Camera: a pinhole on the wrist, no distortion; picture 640 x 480 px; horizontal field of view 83.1 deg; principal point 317.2 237.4 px. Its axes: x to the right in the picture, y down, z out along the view. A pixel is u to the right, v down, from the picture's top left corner.
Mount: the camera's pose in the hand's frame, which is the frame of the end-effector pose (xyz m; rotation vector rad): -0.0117 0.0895 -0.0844 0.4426 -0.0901 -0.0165
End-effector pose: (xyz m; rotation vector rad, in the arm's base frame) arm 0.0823 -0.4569 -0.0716 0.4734 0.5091 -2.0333
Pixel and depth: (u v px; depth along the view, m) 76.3 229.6 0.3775
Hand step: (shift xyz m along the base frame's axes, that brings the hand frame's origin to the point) 0.0501 0.1209 0.3593
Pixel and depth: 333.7 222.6 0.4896
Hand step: -0.1483 -0.0979 0.3328
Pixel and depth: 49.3 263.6 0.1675
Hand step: 0.0926 0.0594 0.1243
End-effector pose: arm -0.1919 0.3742 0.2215 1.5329 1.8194 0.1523
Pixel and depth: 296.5 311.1 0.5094
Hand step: 0.2223 -0.2359 -0.2770
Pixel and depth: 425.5 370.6 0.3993
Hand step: 0.2447 -0.0480 -0.2573
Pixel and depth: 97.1 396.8 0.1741
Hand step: 0.1300 -0.1287 0.0377
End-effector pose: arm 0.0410 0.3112 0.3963 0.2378 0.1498 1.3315
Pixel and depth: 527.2 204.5 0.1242
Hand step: -0.0040 0.0504 0.0350
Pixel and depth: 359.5 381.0 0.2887
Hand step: -0.0106 -0.0090 0.2372
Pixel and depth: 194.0 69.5 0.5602
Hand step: 0.3686 -0.3524 0.1783
